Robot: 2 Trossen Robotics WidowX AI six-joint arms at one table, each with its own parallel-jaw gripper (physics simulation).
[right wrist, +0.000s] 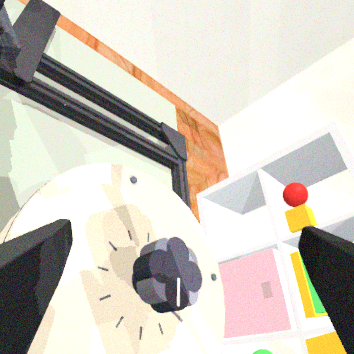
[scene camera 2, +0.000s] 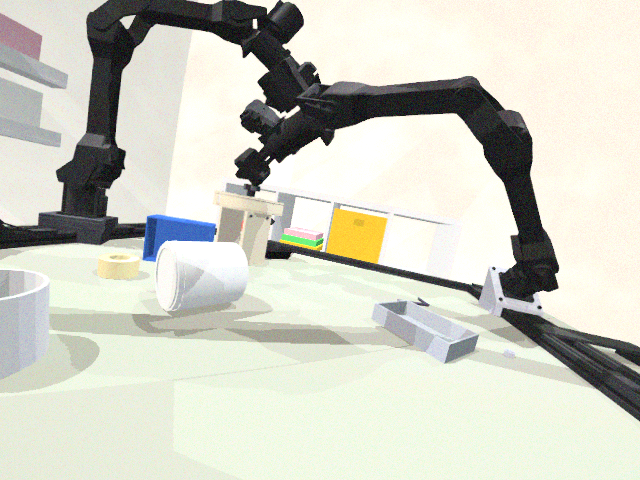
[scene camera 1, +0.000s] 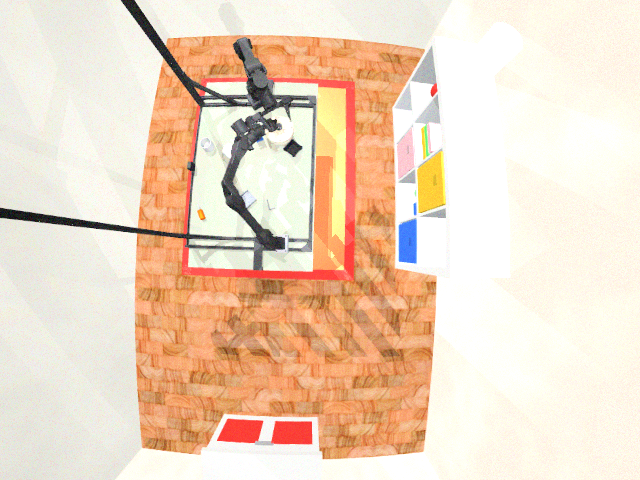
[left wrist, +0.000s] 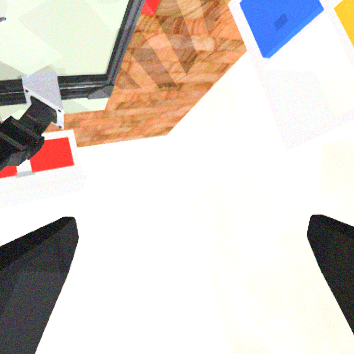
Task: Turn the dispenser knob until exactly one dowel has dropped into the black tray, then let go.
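Where they show: left gripper, fingertip midpoint: [scene camera 1: 282,126] [left wrist: 193,226]; right gripper, fingertip midpoint: [right wrist: 188,234]; left arm's base at its link origin: [scene camera 2: 82,215] [scene camera 1: 256,96]; right arm's base at its link origin: [scene camera 2: 515,287] [scene camera 1: 281,243] [left wrist: 44,109].
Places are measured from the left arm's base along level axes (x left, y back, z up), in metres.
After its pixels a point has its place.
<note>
The dispenser [scene camera 2: 255,240] {x -0.092, y -0.342, z 0.007 m} is a cream housing with a round top plate and stands at the back in scene camera 2. Its dark lobed knob [right wrist: 167,275] {x -0.024, y -0.327, z 0.127 m} carries a white line that points down in the right wrist view. My right gripper [right wrist: 188,234] {x -0.043, y -0.309, z 0.166 m} [scene camera 2: 251,173] {x -0.043, y -0.309, z 0.166 m} is open above the dispenser; the knob shows between its spread fingers, with a gap on each side. The black tray [scene camera 1: 293,148] {x 0.017, y -0.409, z -0.045 m} [scene camera 2: 279,250] {x 0.043, y -0.440, z -0.035 m} lies beside the dispenser; its inside is too dark and small to show any dowel. My left gripper [left wrist: 193,226] {x -0.048, y -0.463, z 0.336 m} is open and empty, raised high, away from the dispenser.
A blue bin [scene camera 2: 183,237] {x -0.098, y -0.201, z -0.003 m}, a tape roll [scene camera 2: 118,267] {x -0.237, y -0.133, z -0.029 m} and a white cylinder [scene camera 2: 206,276] {x -0.349, y -0.246, z 0.004 m} lie near the dispenser. A grey open box [scene camera 2: 423,328] {x -0.392, y -0.551, z -0.045 m} [scene camera 1: 248,199] {x -0.379, y -0.532, z -0.044 m} lies farther right in scene camera 2. The left arm passes close above and behind the right arm.
</note>
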